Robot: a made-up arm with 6 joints. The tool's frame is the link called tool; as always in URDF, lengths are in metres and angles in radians. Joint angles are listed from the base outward. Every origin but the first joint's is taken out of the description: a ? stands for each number. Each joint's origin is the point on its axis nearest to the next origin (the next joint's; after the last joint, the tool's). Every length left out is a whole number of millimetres.
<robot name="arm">
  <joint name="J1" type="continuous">
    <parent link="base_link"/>
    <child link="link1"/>
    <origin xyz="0 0 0.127"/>
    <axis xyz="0 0 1"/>
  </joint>
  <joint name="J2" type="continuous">
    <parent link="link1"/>
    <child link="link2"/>
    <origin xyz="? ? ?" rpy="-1.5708 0 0"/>
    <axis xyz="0 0 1"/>
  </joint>
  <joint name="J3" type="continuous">
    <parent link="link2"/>
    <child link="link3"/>
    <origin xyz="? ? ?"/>
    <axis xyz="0 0 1"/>
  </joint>
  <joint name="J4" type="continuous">
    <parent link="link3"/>
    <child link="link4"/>
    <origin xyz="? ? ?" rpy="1.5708 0 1.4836"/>
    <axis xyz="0 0 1"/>
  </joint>
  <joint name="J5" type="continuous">
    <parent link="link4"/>
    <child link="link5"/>
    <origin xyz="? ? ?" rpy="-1.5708 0 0"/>
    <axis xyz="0 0 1"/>
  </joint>
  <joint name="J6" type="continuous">
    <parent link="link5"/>
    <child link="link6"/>
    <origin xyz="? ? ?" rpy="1.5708 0 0"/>
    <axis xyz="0 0 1"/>
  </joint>
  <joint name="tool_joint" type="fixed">
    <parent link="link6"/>
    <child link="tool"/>
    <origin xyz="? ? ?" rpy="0 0 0"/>
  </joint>
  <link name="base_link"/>
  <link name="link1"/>
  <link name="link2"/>
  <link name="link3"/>
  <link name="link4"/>
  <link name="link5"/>
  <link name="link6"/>
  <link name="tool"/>
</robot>
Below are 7 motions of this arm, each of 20 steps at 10 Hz.
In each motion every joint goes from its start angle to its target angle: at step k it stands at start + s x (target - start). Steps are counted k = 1, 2, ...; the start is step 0. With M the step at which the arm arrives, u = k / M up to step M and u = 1 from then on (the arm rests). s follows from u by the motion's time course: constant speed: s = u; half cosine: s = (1 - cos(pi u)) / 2; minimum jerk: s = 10 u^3 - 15 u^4 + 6 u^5.
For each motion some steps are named. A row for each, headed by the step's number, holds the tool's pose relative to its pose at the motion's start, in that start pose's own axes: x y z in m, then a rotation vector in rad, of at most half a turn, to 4 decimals.
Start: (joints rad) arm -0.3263 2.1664 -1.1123 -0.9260 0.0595 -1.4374
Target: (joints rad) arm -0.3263 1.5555 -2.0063 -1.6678 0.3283 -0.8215
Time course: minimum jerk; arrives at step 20
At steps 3, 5, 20:
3: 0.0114 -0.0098 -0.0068 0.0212 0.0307 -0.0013
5: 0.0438 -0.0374 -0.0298 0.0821 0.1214 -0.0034
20: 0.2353 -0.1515 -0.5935 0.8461 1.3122 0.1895

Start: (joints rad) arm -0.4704 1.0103 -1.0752 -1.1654 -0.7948 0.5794
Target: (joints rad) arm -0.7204 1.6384 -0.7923 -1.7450 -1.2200 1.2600
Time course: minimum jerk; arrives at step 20
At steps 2, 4, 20:
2: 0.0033 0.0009 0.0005 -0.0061 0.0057 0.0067
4: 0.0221 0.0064 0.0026 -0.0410 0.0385 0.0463
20: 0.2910 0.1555 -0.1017 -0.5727 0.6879 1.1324

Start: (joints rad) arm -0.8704 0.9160 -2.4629 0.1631 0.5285 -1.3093
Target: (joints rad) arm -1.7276 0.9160 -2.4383 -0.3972 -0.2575 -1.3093
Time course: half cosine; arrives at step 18
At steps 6, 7, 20:
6: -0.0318 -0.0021 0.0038 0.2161 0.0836 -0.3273
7: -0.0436 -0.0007 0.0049 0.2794 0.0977 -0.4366
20: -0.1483 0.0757 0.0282 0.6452 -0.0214 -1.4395

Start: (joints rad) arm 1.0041 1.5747 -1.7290 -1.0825 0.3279 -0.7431
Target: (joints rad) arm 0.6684 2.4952 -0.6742 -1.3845 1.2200 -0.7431
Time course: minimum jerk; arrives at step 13
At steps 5, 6, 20:
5: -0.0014 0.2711 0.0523 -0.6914 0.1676 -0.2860
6: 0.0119 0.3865 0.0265 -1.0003 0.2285 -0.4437
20: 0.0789 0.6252 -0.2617 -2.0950 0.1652 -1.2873

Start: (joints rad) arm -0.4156 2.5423 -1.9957 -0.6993 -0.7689 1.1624
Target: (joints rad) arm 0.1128 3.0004 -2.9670 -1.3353 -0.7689 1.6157
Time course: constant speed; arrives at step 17
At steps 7, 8, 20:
7: 0.0717 0.1255 0.0748 -0.3473 0.1184 -0.0687
8: 0.0827 0.1451 0.0809 -0.3936 0.1339 -0.0798
20: 0.1804 0.3262 0.0815 -0.7700 0.2449 -0.1934

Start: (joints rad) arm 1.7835 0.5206 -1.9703 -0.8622 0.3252 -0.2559
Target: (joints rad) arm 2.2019 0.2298 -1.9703 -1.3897 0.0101 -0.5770
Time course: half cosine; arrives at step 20
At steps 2, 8, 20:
2: 0.0004 -0.0051 -0.0020 0.0088 -0.0106 -0.0087
8: 0.0156 -0.0715 -0.0293 0.1364 -0.1294 -0.1245
20: 0.0991 -0.1881 -0.0885 0.4292 -0.2428 -0.3739

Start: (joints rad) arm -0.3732 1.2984 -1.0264 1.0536 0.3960 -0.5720
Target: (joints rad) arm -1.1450 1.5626 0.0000 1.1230 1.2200 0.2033
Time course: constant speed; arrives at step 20
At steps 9, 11, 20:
9: 0.1735 -0.1514 -0.0248 0.2771 0.5127 0.8615
11: 0.2118 -0.1642 -0.0435 0.3231 0.5995 1.0882
20: 0.3385 -0.1236 -0.1295 0.3622 0.9146 2.1932

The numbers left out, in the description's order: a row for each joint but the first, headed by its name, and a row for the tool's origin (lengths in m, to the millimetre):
J2: 0 0 0
J3: -0.31 -0.042 0
J4: 0.31 -0.055 0
J5: 0 0 0
J6: 0 -0.107 0
tool: 0 0 0

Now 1 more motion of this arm.
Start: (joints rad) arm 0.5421 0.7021 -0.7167 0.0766 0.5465 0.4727
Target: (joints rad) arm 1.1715 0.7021 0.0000 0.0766 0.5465 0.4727
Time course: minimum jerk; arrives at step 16
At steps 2, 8, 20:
2: 0.0046 -0.0005 0.0021 -0.0018 0.0147 -0.0039
8: 0.1494 -0.0279 0.0356 -0.0349 0.4429 -0.1702
20: 0.2822 -0.0979 0.0156 -0.0197 0.8390 -0.4339

